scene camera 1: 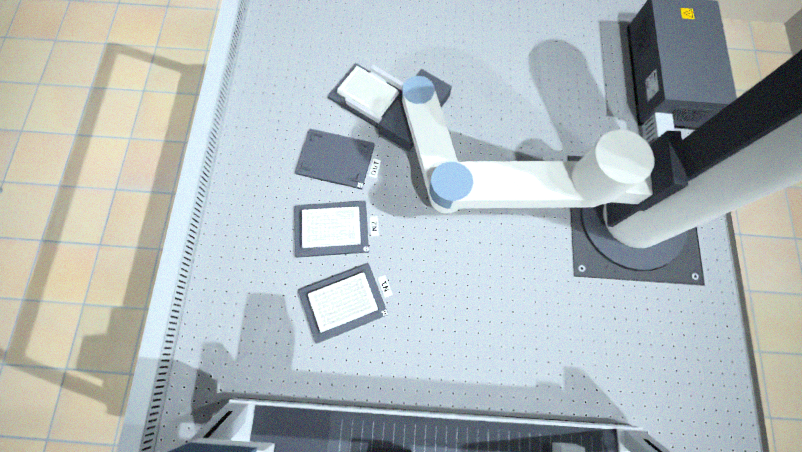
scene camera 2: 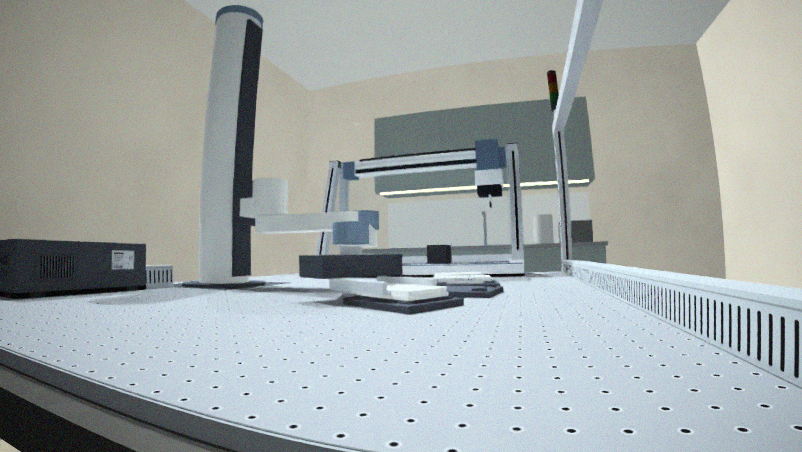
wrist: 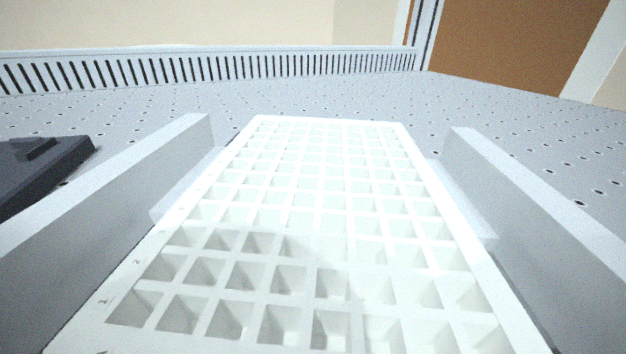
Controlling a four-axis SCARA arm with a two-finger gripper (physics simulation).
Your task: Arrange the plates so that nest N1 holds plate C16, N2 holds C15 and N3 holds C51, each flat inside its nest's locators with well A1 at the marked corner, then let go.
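Places are measured from the arm's base along level axes (x ahead, y left, z up), in metres.
Where they show: gripper, between the fingertips: (scene camera 1: pixel 359 84) (scene camera 2: pixel 411 286) (wrist: pixel 324 142); arm's base, origin of its link: (scene camera 1: pixel 630 219).
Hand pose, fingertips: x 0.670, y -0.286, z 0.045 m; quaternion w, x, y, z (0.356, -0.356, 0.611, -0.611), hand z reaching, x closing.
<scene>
Things, the pixels of their top centre, and the offset from my fingertips. "pt": a spot on its surface instead.
- white deep-well plate, centre of its top: (wrist: pixel 321 175) (scene camera 2: pixel 400 286) (scene camera 1: pixel 367 89) dx -0.021, dy +0.012, dz -0.002 m
- dark nest, centre of its top: (scene camera 2: pixel 401 295) (scene camera 1: pixel 368 93) dx -0.021, dy +0.014, dz -0.016 m
- nest N1, a spot on its surface: (scene camera 1: pixel 315 331) pt dx +0.038, dy +0.594, dz -0.020 m
- nest N2, centre of its top: (scene camera 1: pixel 330 227) (scene camera 2: pixel 465 280) dx +0.031, dy +0.366, dz -0.016 m
- dark nest labelled OUT, centre of its top: (scene camera 2: pixel 457 285) (scene camera 1: pixel 334 156) dx +0.041, dy +0.191, dz -0.014 m
- gantry frame, a spot on its surface: (scene camera 2: pixel 515 207) pt dx +0.158, dy +0.793, dz +0.210 m
My gripper (scene camera 1: pixel 372 93) (scene camera 2: pixel 387 289) (wrist: pixel 324 142) is shut on a white deep-well plate (scene camera 1: pixel 366 89) (scene camera 2: pixel 418 291) (wrist: pixel 325 205), one finger along each long side. The plate is level, in or barely above the dark nest (scene camera 1: pixel 335 96) (scene camera 2: pixel 412 307) at the top of scene camera 1; I cannot tell whether it touches the nest floor. This nest's label and the held plate's code do not show. White plates lie flat in nest N1 (scene camera 1: pixel 315 331) and nest N2 (scene camera 1: pixel 331 252): one plate (scene camera 1: pixel 342 302) in N1, another plate (scene camera 1: pixel 330 226) in N2. Their codes are unreadable.
A dark nest labelled OUT (scene camera 1: pixel 334 158) (wrist: pixel 35 165) lies between N2 and the held plate, with no plate on it. A dark grey box (scene camera 1: pixel 682 56) (scene camera 2: pixel 73 266) stands near the arm's column (scene camera 2: pixel 224 145). A slotted rail (scene camera 1: pixel 188 247) (scene camera 2: pixel 702 303) (wrist: pixel 225 65) edges the table. A gantry frame (scene camera 2: pixel 515 207) stands beyond N1.
</scene>
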